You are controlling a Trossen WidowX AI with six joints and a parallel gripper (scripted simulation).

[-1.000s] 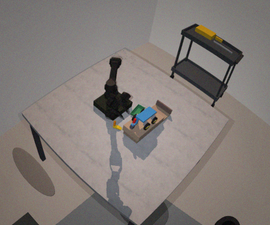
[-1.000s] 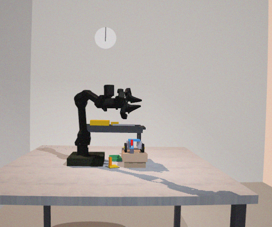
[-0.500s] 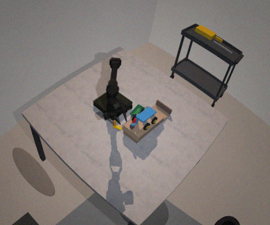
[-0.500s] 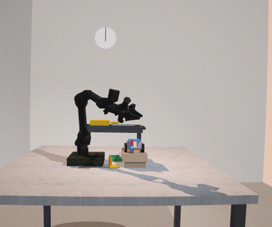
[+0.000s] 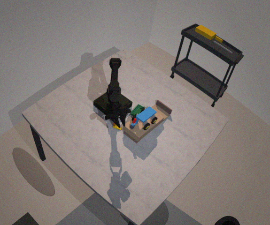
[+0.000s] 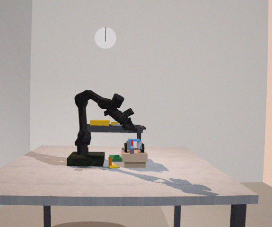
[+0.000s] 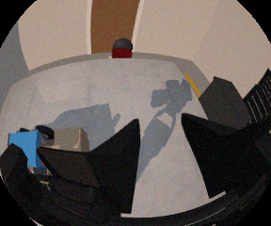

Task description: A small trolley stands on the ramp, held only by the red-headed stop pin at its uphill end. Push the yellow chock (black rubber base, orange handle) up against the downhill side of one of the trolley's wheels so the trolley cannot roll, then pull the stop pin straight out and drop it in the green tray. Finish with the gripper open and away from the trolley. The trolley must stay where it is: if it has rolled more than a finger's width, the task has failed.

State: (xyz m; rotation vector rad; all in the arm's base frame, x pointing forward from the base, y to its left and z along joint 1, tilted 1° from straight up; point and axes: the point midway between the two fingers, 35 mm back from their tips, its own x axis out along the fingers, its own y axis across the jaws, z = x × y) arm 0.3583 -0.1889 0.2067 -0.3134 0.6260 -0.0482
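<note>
Now: the yellow chock 150 mm behind my gripper tip, 90 mm to the left of it and 220 mm below it. Also, from my gripper tip: red-headed stop pin 50 mm behind, 150 mm to the left, 110 mm below; then ramp 50 mm behind, 260 mm to the left, 190 mm below; then blue-decked trolley 50 mm behind, 260 mm to the left, 130 mm below.
</note>
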